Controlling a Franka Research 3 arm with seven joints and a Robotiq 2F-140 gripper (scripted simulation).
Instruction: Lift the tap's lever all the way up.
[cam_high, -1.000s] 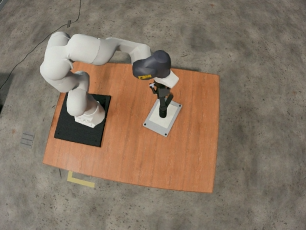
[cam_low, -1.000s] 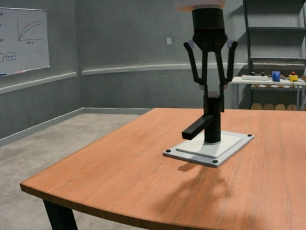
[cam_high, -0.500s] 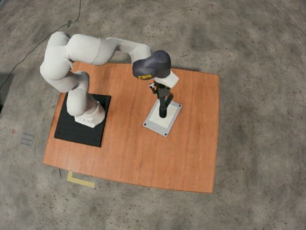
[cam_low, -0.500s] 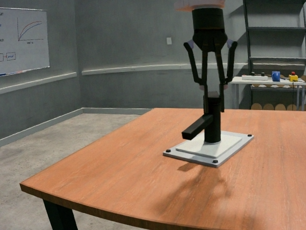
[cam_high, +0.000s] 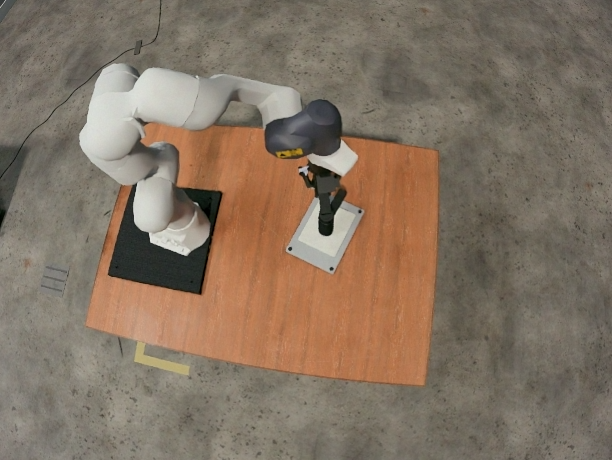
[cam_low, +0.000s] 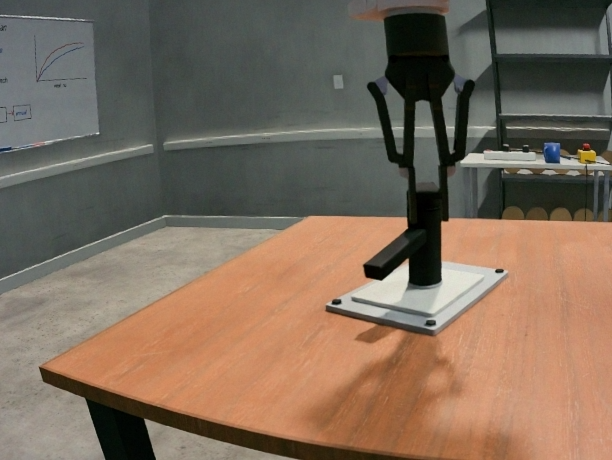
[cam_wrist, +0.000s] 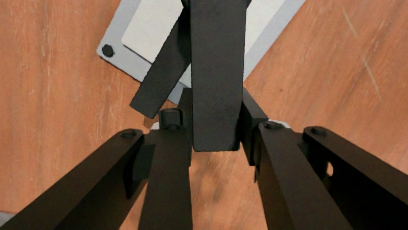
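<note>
Right now the black tap is 20 mm ahead of my hand, 50 mm to the right of it and 50 mm below it. The rest, counted from my hand: lever (10 mm ahead, 30 mm to the right).
</note>
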